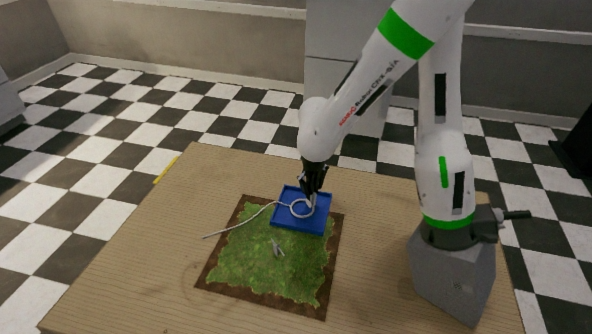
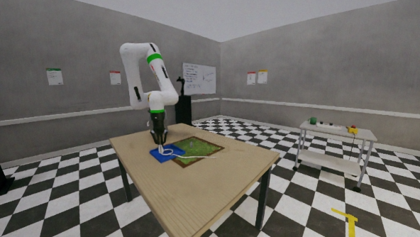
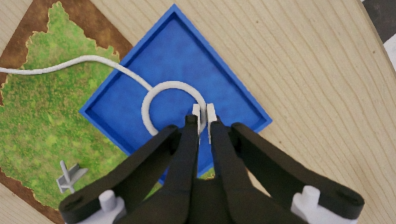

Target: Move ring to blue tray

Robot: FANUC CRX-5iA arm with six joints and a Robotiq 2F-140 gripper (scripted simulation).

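Right now my hand is 30 mm short of the blue tray, 30 mm to the right of it and 30 mm above it. Round my hand: white stake (80 mm ahead, 230 mm to the left, 20 mm below); then green grass mat (90 mm ahead, 200 mm to the left, 60 mm below).
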